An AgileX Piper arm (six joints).
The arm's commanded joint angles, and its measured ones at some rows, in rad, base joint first. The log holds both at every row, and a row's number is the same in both.
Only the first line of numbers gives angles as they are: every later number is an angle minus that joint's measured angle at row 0.
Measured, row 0:
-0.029, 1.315, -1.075, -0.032, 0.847, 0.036
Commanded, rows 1 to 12:
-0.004, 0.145, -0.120, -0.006, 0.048, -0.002
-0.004, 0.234, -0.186, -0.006, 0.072, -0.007
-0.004, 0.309, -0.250, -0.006, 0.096, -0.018
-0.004, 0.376, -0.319, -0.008, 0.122, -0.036
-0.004, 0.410, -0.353, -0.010, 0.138, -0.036
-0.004, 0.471, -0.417, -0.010, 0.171, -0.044
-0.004, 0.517, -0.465, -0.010, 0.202, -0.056
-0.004, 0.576, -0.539, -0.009, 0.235, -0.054
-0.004, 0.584, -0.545, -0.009, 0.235, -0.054
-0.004, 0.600, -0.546, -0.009, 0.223, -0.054
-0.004, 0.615, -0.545, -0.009, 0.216, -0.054
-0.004, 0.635, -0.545, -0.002, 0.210, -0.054
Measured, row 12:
0.000, 0.607, -0.541, -0.007, 0.220, -0.047
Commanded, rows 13 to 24:
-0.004, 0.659, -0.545, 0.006, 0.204, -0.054
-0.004, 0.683, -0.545, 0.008, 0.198, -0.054
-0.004, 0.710, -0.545, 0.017, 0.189, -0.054
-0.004, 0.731, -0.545, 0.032, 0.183, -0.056
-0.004, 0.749, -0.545, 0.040, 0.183, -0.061
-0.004, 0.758, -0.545, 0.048, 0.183, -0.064
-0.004, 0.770, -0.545, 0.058, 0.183, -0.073
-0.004, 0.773, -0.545, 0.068, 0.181, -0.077
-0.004, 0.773, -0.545, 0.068, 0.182, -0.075
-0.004, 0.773, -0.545, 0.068, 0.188, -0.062
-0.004, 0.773, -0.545, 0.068, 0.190, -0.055
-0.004, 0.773, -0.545, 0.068, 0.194, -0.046
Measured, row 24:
0.000, 0.770, -0.543, 0.069, 0.187, -0.054
